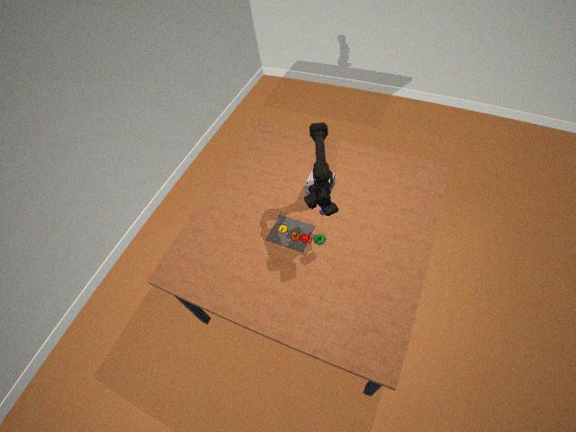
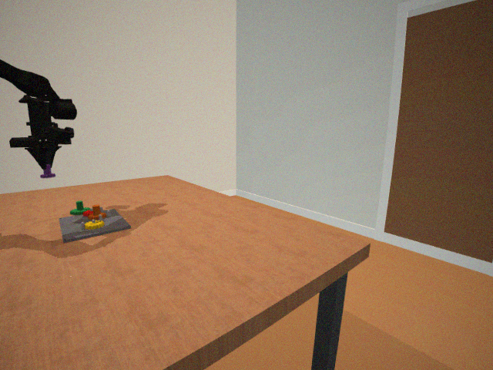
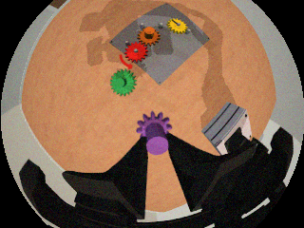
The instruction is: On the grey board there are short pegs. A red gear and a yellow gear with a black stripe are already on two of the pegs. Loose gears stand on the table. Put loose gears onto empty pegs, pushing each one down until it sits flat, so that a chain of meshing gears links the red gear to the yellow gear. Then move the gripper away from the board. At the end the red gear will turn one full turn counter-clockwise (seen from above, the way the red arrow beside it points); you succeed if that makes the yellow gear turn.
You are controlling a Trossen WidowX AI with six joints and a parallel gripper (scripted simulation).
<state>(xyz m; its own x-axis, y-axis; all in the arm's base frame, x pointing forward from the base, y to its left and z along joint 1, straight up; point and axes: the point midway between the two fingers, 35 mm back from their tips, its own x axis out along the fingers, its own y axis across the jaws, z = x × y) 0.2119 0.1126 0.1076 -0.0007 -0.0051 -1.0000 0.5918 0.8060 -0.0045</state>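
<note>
My gripper tip is now 12 cm short of the orange gear, 11 cm to the left of it and 14 cm above it. The rest, counted from my gripper tip: red arrow: 11 cm ahead, 3 cm to the right, 16 cm below; green gear: 8 cm ahead, 1 cm to the left, 15 cm below; purple gear: 1 cm below.
</note>
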